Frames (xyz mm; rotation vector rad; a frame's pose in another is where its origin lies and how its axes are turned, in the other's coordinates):
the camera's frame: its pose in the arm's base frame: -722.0 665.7 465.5 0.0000 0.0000 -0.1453
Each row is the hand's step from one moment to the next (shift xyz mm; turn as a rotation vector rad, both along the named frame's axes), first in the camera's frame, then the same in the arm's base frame.
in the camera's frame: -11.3 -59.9 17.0 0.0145 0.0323 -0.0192
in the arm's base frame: -19.9 -57.6 17.0 0.0190 0.0299 -0.0192
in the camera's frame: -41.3 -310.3 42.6 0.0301 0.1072 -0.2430
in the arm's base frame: -85.8 -301.1 42.6 0.0453 0.1017 -0.2430
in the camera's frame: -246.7 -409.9 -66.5 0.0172 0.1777 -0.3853
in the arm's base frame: -303.4 -369.9 -66.5 0.0427 0.1733 -0.3853
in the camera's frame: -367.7 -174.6 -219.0 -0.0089 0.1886 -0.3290
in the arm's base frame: -389.1 -119.5 -219.0 0.0185 0.1879 -0.3290
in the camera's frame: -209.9 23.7 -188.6 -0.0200 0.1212 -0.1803
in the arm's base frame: -204.3 53.8 -188.6 -0.0022 0.1228 -0.1803
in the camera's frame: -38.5 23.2 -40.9 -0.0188 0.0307 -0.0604
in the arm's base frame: -34.7 28.5 -40.9 -0.0142 0.0331 -0.0604
